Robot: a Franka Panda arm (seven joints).
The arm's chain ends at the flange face. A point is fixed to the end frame.
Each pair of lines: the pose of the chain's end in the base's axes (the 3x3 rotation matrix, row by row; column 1 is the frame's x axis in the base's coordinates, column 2 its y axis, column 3 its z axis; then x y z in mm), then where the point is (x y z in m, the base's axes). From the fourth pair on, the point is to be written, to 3 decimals.
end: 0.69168 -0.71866 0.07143; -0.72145 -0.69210 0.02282; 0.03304 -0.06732 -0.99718; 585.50 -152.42 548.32
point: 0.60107 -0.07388 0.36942
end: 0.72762 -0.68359 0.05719; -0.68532 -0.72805 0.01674; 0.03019 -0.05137 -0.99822; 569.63 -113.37 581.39
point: 0.57888 -0.03588 0.40160
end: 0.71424 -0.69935 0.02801; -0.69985 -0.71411 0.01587; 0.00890 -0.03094 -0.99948; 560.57 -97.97 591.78
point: 0.56607 -0.02064 0.41177
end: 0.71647 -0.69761 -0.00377; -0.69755 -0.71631 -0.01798; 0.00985 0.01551 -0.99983; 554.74 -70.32 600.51
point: 0.554 0.001 0.418
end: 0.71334 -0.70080 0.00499; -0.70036 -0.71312 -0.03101; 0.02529 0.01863 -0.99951; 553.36 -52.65 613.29
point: 0.555 0.016 0.430
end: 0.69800 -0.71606 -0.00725; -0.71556 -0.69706 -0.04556; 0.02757 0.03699 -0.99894; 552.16 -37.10 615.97
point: 0.553 0.029 0.431
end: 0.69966 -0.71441 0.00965; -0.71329 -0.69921 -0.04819; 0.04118 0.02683 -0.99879; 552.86 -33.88 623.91
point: 0.557 0.032 0.439
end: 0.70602 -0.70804 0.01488; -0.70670 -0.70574 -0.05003; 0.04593 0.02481 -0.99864; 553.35 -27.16 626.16
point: 0.557 0.038 0.441
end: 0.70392 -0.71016 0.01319; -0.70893 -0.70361 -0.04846; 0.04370 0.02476 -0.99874; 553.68 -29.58 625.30
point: 0.558 0.036 0.441
